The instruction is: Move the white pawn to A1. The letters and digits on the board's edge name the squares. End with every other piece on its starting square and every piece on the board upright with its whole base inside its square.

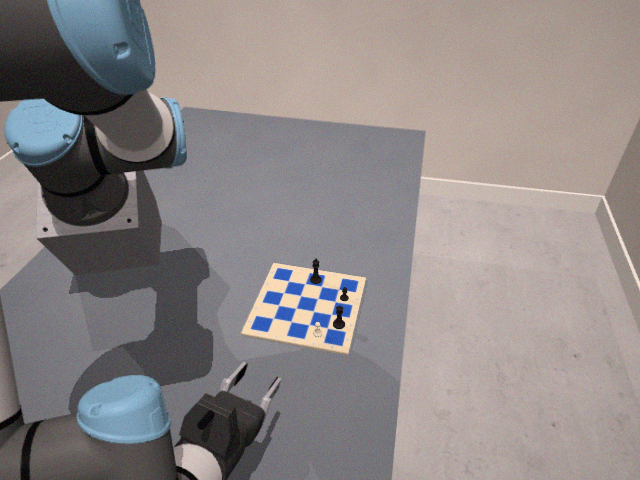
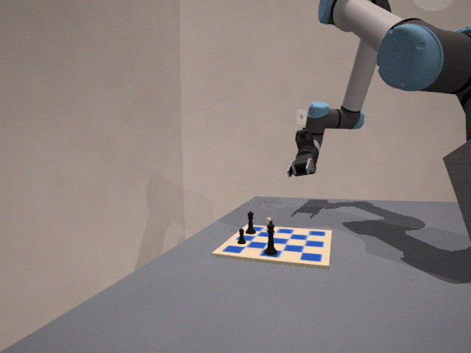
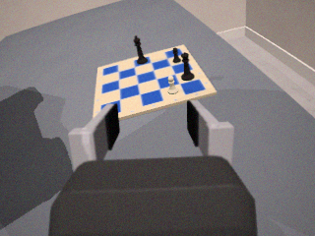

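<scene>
Right now the white pawn is 23 cm to the left of my hand, 12 cm below it and 3 cm ahead of it. The rest, counted from my hand: black pawn: 34 cm to the left, 12 cm below, 6 cm ahead; then chessboard: 30 cm to the left, 14 cm below, 2 cm behind; then queen: 26 cm to the left, 11 cm below, 6 cm ahead.
</scene>
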